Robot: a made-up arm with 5 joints.
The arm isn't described. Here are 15 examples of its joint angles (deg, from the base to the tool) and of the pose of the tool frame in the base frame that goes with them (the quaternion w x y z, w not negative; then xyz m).
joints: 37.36 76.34 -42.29 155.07 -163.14
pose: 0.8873 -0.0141 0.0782 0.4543 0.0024 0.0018 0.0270
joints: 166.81 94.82 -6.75 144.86 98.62
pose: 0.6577 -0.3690 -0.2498 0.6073 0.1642 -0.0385 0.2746
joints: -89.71 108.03 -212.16 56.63 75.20
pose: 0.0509 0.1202 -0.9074 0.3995 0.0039 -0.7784 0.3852
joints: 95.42 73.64 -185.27 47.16 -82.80
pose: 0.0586 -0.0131 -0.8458 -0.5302 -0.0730 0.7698 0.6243
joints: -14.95 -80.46 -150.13 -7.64 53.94
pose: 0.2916 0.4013 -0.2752 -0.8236 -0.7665 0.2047 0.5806
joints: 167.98 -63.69 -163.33 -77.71 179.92
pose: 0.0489 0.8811 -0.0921 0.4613 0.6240 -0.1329 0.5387
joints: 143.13 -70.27 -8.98 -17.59 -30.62
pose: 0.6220 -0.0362 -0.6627 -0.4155 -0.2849 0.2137 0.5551
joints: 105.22 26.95 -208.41 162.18 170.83
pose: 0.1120 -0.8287 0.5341 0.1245 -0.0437 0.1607 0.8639
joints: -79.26 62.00 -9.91 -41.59 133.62
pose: 0.0418 -0.2818 -0.9551 -0.0814 0.0026 -0.0136 -0.1108
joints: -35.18 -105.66 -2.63 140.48 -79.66
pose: 0.2336 -0.8893 -0.3637 0.1493 0.1352 -0.0953 0.3688
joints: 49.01 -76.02 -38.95 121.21 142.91
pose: 0.0541 0.6816 -0.7297 0.0057 0.1455 0.1674 0.5590
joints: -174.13 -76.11 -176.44 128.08 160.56
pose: 0.1045 -0.4545 -0.1021 0.8787 0.6315 0.0649 0.5933
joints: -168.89 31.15 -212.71 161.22 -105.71
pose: 0.1197 0.8384 -0.5156 -0.1298 -0.1778 -0.0349 0.8546
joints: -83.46 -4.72 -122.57 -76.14 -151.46
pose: 0.8688 -0.1683 -0.1135 -0.4515 0.0211 -0.1838 0.9759
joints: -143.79 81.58 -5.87 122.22 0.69
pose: 0.9370 0.0475 -0.1484 0.3126 0.1754 0.1284 0.2337
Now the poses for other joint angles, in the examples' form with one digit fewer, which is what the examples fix.
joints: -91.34 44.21 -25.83 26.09 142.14
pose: 0.162 -0.416 -0.827 -0.342 -0.003 -0.138 -0.162
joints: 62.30 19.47 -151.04 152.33 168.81
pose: 0.163 0.588 -0.788 0.078 0.203 0.387 0.745
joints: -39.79 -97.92 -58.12 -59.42 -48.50
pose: 0.663 -0.304 -0.023 0.683 -0.233 0.194 0.812
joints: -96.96 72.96 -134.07 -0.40 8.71
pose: 0.356 0.519 -0.685 0.367 -0.101 -0.830 0.232
